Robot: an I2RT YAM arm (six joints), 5 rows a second.
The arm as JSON. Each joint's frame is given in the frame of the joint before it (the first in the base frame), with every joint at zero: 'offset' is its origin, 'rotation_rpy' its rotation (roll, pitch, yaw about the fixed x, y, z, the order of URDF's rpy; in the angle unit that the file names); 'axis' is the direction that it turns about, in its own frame. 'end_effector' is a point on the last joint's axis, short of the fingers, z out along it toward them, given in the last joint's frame.
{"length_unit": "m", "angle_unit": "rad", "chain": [
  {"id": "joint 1", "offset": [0.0, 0.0, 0.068], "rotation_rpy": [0.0, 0.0, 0.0], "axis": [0.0, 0.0, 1.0]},
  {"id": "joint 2", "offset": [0.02, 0.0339, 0.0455], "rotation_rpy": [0.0, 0.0, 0.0], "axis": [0.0, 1.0, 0.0]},
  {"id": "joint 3", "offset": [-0.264, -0.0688, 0.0], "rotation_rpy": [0.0, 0.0, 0.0], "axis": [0.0, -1.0, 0.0]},
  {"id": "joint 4", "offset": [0.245, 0.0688, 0.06], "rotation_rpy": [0.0, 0.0, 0.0], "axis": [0.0, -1.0, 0.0]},
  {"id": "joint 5", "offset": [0.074, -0.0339, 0.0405], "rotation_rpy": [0.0, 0.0, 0.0], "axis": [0.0, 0.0, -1.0]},
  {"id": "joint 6", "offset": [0.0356, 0.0, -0.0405], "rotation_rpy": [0.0, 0.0, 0.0], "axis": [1.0, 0.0, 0.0]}
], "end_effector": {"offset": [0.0, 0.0, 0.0], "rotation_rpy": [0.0, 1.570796, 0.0]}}
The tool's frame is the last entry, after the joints.
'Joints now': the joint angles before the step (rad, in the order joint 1, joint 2, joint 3, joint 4, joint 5, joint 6). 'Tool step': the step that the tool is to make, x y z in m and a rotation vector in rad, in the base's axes. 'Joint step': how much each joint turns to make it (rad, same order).
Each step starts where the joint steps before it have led.
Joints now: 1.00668 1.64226 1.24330 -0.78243 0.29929 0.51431
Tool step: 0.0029 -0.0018 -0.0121 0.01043 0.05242 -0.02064
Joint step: -0.01497 0.01731 -0.02414 0.01517 -0.04417 0.02448
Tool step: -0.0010 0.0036 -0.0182 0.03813 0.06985 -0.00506
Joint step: 0.00089 0.02878 -0.03797 0.05306 -0.07228 0.03405
